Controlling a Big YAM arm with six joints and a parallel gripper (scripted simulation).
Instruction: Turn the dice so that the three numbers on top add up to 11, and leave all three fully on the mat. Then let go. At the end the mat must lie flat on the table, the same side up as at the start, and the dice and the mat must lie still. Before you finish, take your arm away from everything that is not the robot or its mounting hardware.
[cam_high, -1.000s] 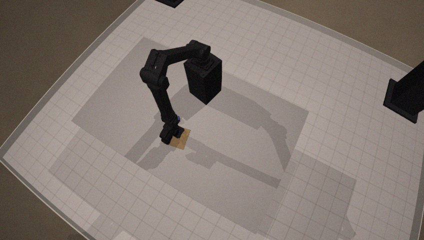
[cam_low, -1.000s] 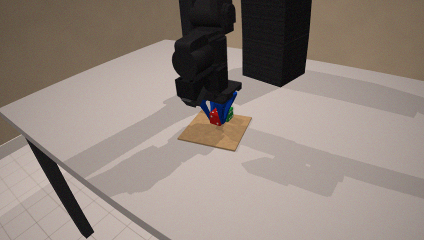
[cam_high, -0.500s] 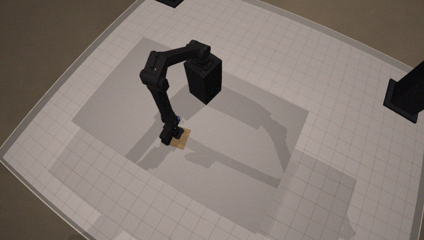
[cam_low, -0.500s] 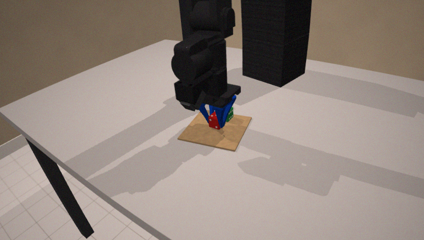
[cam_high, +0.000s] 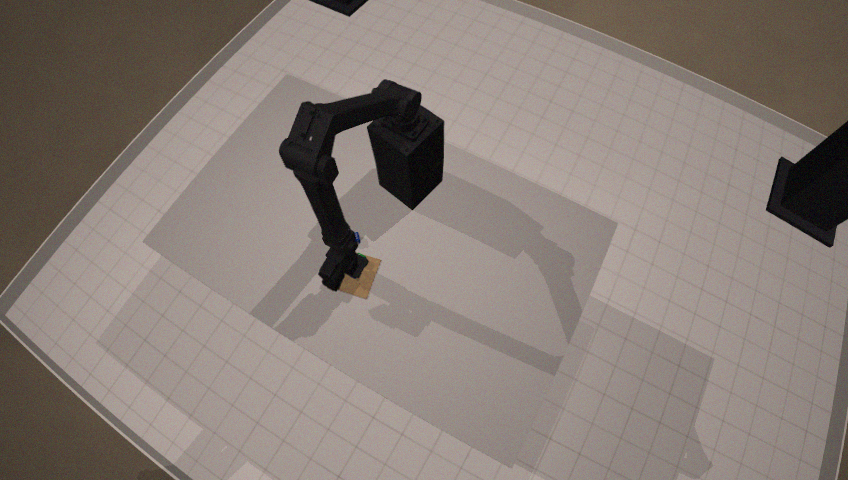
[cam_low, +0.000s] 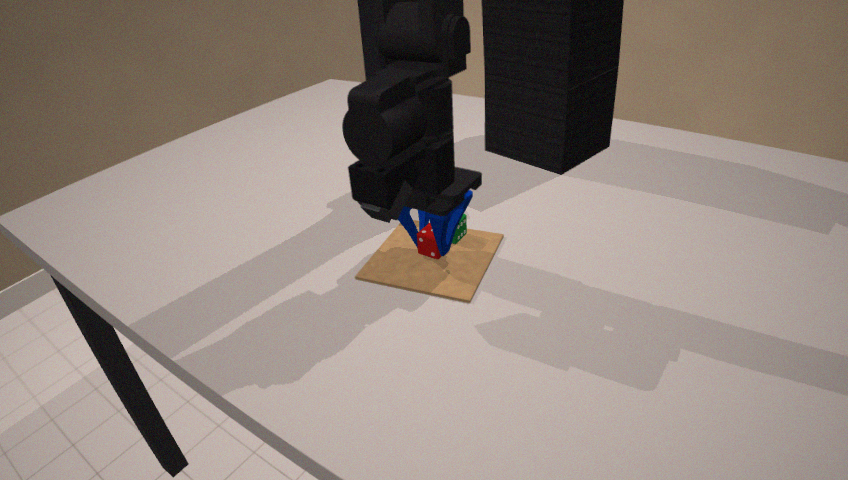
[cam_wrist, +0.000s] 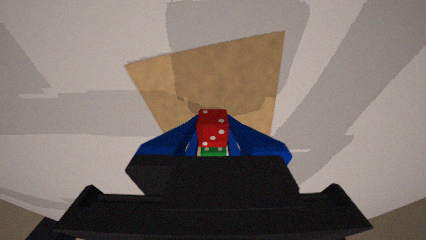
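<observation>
Now: the red die right at my hand. Also, from my hand: tan mat: 20 mm below; then green die: 40 mm behind, 10 mm to the right; then blue die: 100 mm behind, 70 mm to the right.
</observation>
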